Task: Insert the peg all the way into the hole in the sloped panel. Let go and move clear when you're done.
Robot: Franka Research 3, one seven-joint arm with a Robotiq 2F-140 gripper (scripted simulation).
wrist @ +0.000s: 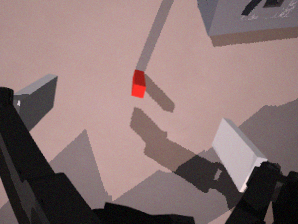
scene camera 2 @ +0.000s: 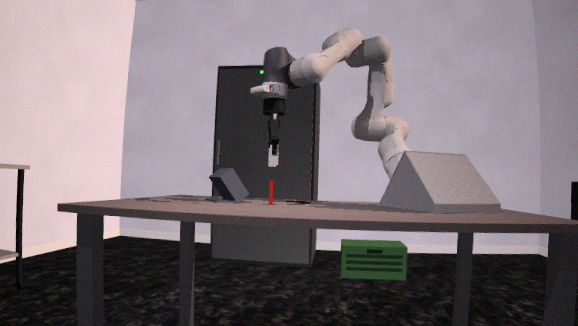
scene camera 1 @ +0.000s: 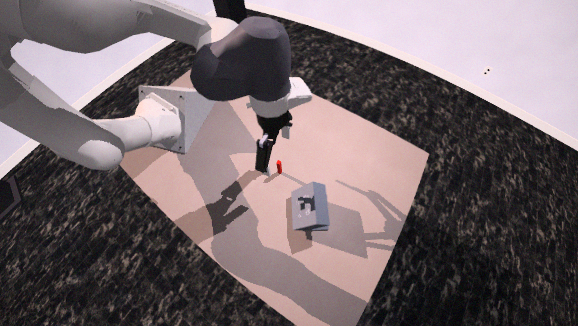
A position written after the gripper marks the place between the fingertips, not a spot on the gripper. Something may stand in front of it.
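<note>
Gripper [scene camera 1: 276, 155] visible. Gripper [wrist: 139, 112] visible too.
</note>
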